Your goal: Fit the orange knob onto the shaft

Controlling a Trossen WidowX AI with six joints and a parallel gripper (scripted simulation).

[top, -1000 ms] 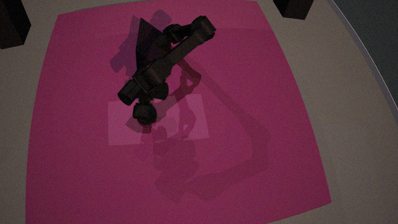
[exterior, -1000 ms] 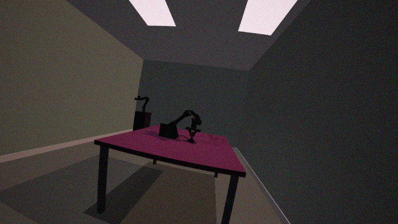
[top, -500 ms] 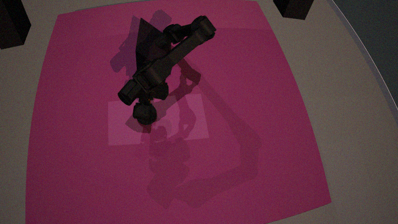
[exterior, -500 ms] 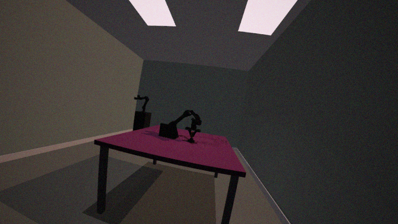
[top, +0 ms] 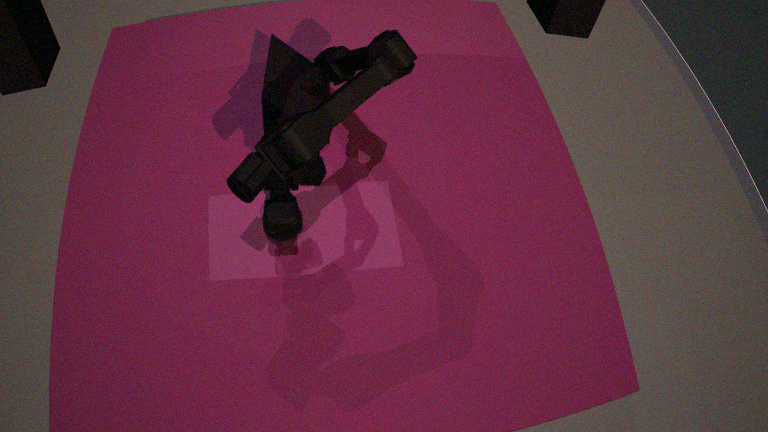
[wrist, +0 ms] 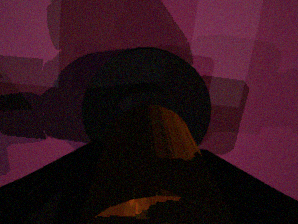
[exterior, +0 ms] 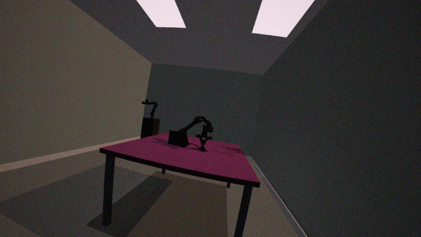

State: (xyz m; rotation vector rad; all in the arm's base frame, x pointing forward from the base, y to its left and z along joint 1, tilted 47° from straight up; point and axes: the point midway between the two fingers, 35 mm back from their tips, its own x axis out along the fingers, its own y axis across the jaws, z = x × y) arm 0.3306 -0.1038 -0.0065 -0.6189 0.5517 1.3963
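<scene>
Now: the orange knob 2 cm above my gripper tip. From my gripper tip the other things lie so: dark round pedestal: 4 cm below.
</scene>
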